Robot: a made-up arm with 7 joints. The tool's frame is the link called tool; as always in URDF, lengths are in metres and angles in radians.
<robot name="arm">
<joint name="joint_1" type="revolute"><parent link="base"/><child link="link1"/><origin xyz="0 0.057 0"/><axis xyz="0 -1 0"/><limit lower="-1.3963" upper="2"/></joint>
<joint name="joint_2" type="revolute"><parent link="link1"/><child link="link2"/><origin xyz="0 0.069 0"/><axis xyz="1 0 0"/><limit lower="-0.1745" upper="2"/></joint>
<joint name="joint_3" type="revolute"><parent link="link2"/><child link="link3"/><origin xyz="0 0 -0.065"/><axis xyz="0 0 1"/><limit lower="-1.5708" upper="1.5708"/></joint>
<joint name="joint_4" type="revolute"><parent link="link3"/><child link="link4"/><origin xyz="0 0 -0.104"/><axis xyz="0 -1 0"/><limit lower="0" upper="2.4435"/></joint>
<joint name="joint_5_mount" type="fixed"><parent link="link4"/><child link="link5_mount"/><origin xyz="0 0 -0.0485"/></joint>
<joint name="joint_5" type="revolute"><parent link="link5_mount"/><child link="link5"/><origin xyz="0 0 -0.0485"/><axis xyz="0 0 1"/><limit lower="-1.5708" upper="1.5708"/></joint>
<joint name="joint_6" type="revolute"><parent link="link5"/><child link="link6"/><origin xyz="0 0 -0.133"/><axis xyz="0 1 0"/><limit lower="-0.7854" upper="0.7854"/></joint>
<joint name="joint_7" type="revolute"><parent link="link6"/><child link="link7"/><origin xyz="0 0 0"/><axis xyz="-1 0 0"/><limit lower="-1.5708" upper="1.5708"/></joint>
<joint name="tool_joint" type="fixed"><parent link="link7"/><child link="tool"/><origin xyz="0 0 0"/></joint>
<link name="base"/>
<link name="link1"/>
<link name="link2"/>
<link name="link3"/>
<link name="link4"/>
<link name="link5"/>
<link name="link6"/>
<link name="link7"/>
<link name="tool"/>
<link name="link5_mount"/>
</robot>
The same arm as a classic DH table. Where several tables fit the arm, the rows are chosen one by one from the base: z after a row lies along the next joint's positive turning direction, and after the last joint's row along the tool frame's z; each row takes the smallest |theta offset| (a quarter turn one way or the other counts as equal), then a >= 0, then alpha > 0; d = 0 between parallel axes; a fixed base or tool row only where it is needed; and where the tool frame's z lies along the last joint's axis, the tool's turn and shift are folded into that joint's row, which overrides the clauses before.
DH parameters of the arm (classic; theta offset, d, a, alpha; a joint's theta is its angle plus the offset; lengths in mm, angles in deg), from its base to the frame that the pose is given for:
base (fixed): 0.00 0.0 0.0 90.00
joint_1: 90.00 -126.0 0.0 90.00
joint_2: 90.00 0.0 0.0 90.00
joint_3: 90.00 -169.0 0.0 90.00
joint_4: 0.00 0.0 0.0 -90.00
joint_5: 0.00 -230.0 0.0 -90.00
joint_6: -90.00 0.0 0.0 90.00
joint_7: 90.00 0.0 0.0 90.00
tool (fixed): -90.00 0.0 0.0 0.00
Joint limits (deg, base to tool): -80.00..114.59 -10.00..114.59 -90.00..90.00 0.00..140.00 -90.00..90.00 -45.00..45.00 -90.00..90.00

